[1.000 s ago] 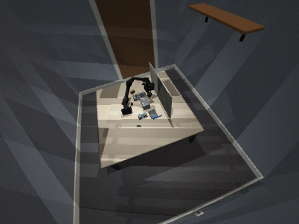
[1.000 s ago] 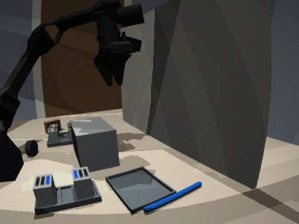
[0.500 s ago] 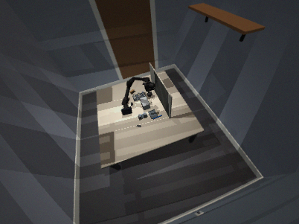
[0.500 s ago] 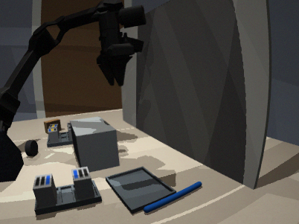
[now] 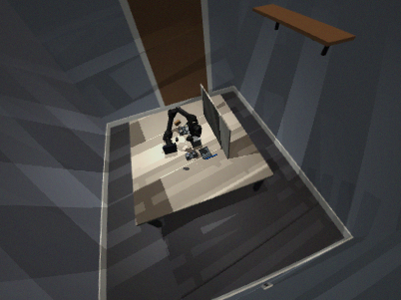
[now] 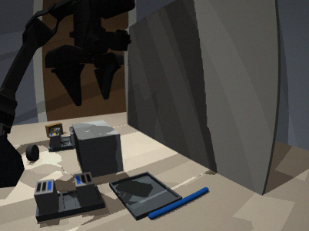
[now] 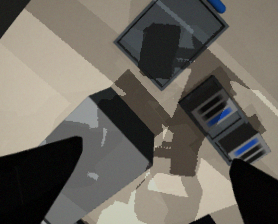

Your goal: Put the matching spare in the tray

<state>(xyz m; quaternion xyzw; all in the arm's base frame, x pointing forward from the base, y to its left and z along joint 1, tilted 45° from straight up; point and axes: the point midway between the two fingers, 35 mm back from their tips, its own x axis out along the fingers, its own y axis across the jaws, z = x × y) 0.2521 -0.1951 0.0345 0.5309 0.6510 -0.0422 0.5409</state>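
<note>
Now: gripper tip 140 mm above the grey spare block, 120 mm past it and 60 mm to the left of it. Round my gripper tip: dark rack 180 mm below, 80 mm behind, 50 mm to the right; dark tray 180 mm below, 80 mm to the right, 60 mm ahead; grey mounted unit 130 mm to the left, 130 mm below, 10 mm ahead.
</note>
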